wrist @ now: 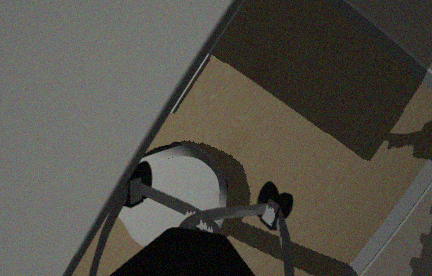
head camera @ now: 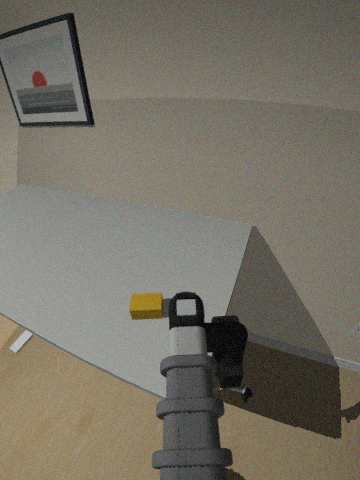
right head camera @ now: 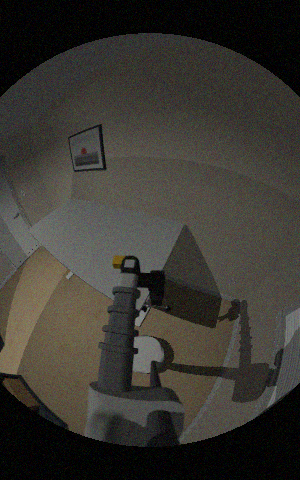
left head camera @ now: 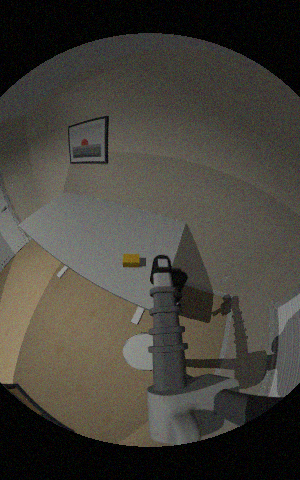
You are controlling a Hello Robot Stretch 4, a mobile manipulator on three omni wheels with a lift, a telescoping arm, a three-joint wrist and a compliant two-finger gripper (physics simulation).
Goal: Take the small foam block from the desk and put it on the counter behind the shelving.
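Where they show: gripper, fingertip midpoint: (wrist: 205, 186) (head camera: 222, 399) (right head camera: 155, 310); robot's base, link origin: (right head camera: 143, 353) (left head camera: 143, 350).
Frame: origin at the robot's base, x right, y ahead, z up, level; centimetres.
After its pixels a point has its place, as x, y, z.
Note:
The small foam block (head camera: 146, 305) {-10.9, 50.6, 96.8} (left head camera: 131, 260) {-10.6, 50.1, 96.8} (right head camera: 117, 261) {-12.5, 50.3, 96.8} is yellow and lies on the grey-white desk (head camera: 90, 250) {-36.8, 81.0, 92.3} (left head camera: 100, 225) {-36.8, 84.1, 92.3} (right head camera: 95, 235) {-37.2, 76.4, 92.3} (wrist: 90, 75) {3.0, 38.5, 92.3}, left of the arm's end in the head view. In the right head view the arm's end partly covers it. It does not show in the wrist view. My gripper (right head camera: 155, 307) {9.3, 30.0, 79.2} (wrist: 205, 186) {9.3, 30.0, 79.2} is open and empty, pointing down by the desk's near right edge, to the right of the block. In the wrist view its left fingertip overlaps the desk's edge; contact cannot be told. The counter does not show.
A wall stands behind the desk, with a framed picture (head camera: 47, 75) {-59.3, 134.4, 153.9} (left head camera: 88, 140) {-59.7, 134.6, 153.4} (right head camera: 87, 149) {-58.8, 134.2, 152.8}. A white round base (left head camera: 137, 351) {-6.4, 0.1, 18.7} (right head camera: 149, 354) {6.7, 0.0, 18.7} (wrist: 180, 190) {2.7, 6.8, 18.7} is on the floor below the arm. A dark shelf edge shows at the lower left of both side head views.

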